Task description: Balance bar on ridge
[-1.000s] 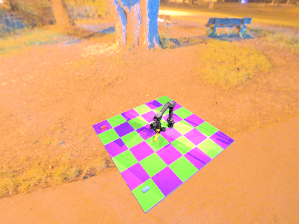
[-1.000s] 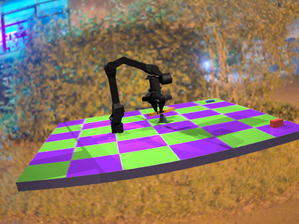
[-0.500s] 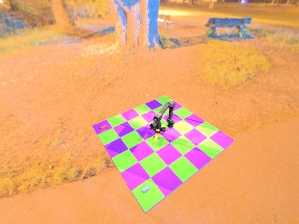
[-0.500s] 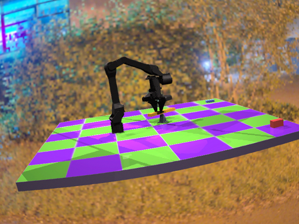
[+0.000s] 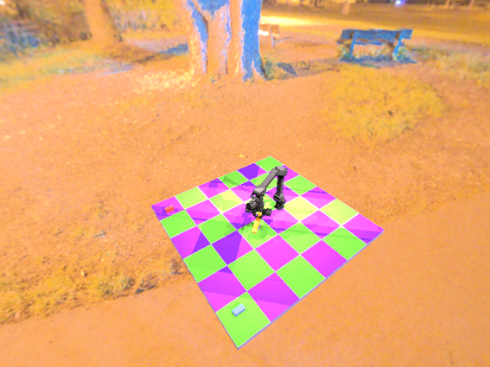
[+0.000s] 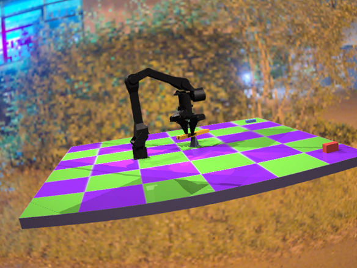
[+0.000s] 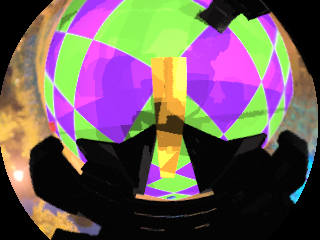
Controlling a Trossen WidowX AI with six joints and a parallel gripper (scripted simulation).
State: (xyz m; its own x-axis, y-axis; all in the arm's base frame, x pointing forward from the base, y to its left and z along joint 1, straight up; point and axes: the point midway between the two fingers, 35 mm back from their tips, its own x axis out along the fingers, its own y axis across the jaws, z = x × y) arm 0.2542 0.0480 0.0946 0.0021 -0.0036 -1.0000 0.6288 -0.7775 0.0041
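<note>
Now: gripper tip 2 cm short of the bar and 2 cm to the right of it. Round my gripper tip: blue block: 49 cm ahead, 45 cm to the left, 5 cm below; then red block: 49 cm ahead, 55 cm to the right, 4 cm below.
</note>
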